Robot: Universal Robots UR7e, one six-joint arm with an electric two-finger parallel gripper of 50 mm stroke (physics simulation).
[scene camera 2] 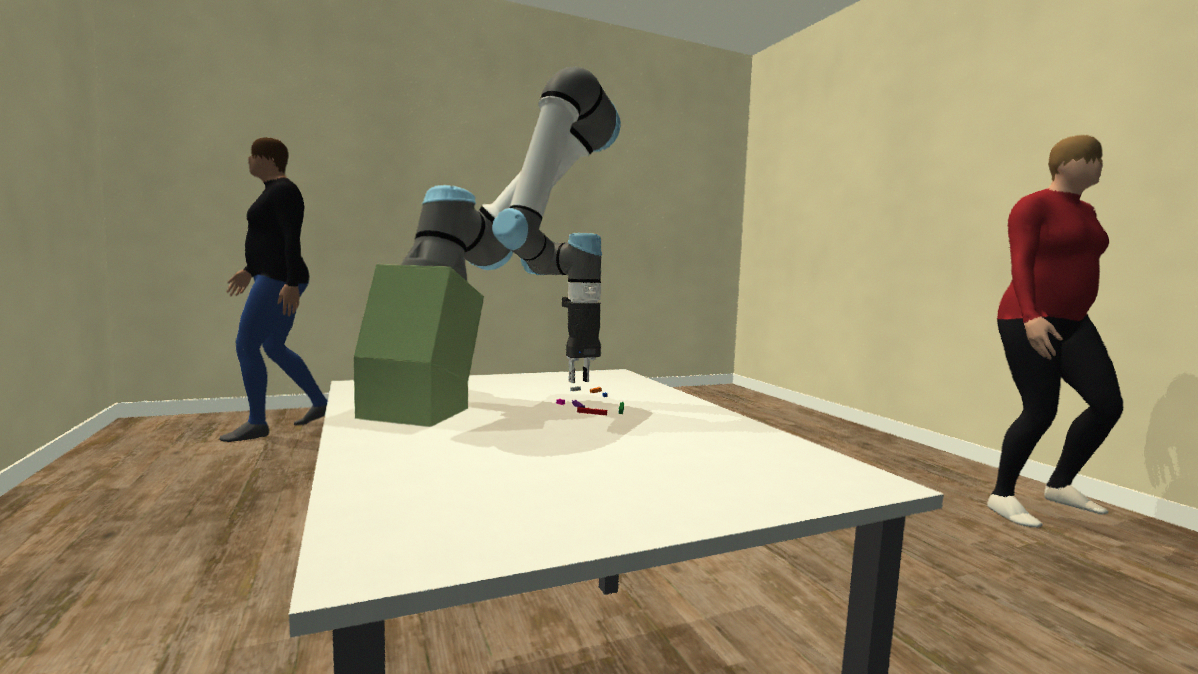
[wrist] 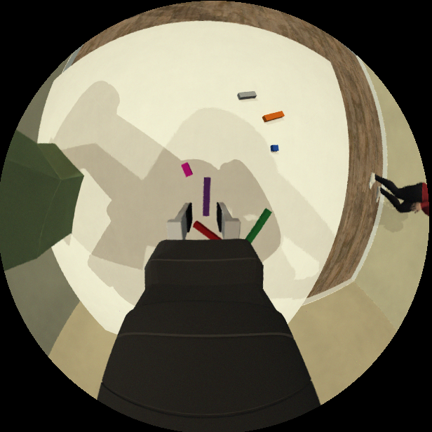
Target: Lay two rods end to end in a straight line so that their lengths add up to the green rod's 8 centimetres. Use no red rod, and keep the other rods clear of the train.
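Frame: origin at the arm's base, x ahead, y left, z up, level; centimetres.
Where they show: gripper, fingertip midpoint: (scene camera 2: 578, 382); arm's base, origin of the base link: (scene camera 2: 432, 281).
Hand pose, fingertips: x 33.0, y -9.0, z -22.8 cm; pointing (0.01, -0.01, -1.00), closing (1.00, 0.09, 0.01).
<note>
Each offset is from my fingertips to the top centre of the thing. Level surfaces: height alone.
My gripper (scene camera 2: 578, 371) (wrist: 204, 211) is open and empty, above the table. In the wrist view a purple rod (wrist: 206, 196) lies on the table, its near end showing between the fingertips. A magenta rod {dz -5.2, dx -3.0, dy +4.7 cm} (wrist: 187, 169) (scene camera 2: 560, 401) lies apart from it, up and left. The green rod {dz -5.2, dx +9.5, dy -4.2 cm} (wrist: 259, 225) (scene camera 2: 621, 408) lies slanted to the right, partly hidden by the gripper body. A red rod {dz -5.2, dx +1.6, dy -5.9 cm} (wrist: 206, 230) (scene camera 2: 592, 411) lies slanted below the fingers, partly hidden. A grey rod {dz -5.2, dx +5.2, dy +18.9 cm} (wrist: 247, 95) (scene camera 2: 575, 388), an orange rod {dz -5.2, dx +10.1, dy +16.0 cm} (wrist: 273, 116) (scene camera 2: 595, 389) and a small blue rod {dz -5.2, dx +10.6, dy +10.1 cm} (wrist: 274, 148) (scene camera 2: 604, 394) lie apart, farther up and right.
The rods lie on a white table {dz -6.2 cm} (scene camera 2: 536, 502) (wrist: 165, 55). A green block-like pedestal (scene camera 2: 393, 389) (wrist: 37, 200) stands at the arm's base. A person in black and blue (scene camera 2: 274, 226) stands behind left, and a person in red (scene camera 2: 1055, 251) (wrist: 424, 200) stands to the right.
</note>
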